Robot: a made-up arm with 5 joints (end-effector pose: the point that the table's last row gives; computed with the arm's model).
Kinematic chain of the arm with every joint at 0, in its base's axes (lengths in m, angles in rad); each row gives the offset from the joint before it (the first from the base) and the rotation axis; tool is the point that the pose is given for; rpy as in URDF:
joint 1: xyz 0.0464 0 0.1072 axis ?
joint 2: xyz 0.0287 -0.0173 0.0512 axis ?
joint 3: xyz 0.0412 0 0.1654 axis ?
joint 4: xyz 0.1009 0 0.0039 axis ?
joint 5: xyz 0.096 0.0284 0 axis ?
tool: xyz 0 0 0 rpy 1.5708 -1.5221 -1.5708
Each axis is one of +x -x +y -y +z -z.
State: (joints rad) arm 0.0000 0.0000 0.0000 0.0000 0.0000
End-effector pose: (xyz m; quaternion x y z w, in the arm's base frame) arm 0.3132 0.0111 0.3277 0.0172 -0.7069 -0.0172 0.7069
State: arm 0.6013 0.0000 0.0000 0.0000 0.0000
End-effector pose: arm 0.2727 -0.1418 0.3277 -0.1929 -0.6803 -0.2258 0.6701
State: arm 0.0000 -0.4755 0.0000 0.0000 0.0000
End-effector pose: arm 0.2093 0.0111 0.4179 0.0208 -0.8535 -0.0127 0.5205
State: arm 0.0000 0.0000 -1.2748 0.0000 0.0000
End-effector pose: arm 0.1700 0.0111 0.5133 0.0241 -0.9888 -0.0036 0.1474
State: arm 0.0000 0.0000 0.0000 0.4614 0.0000
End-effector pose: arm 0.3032 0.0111 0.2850 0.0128 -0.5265 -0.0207 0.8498
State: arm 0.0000 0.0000 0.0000 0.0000 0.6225
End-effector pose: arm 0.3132 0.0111 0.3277 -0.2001 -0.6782 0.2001 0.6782
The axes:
joint 1: -z
joint 2: +y
joint 3: +y
joint 4: +y
joint 5: -x

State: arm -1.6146 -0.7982 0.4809 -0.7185 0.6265
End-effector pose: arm 0.0317 0.0820 0.4211 0.4779 -0.8377 0.2351 0.1208
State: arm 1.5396 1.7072 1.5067 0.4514 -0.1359
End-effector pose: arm 0.0576 -0.0026 0.1465 0.5429 0.6748 -0.3796 0.3254
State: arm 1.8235 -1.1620 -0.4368 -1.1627 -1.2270
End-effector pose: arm 0.1078 0.1934 0.3983 0.2240 0.7971 -0.5607 0.0119
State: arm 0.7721 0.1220 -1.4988 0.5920 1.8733
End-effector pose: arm 0.1783 -0.1129 0.4852 -0.8897 -0.2486 0.1924 0.3311
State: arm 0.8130 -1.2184 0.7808 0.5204 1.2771
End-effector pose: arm 0.1047 -0.0455 0.2925 -0.5773 -0.3540 0.1517 0.7200
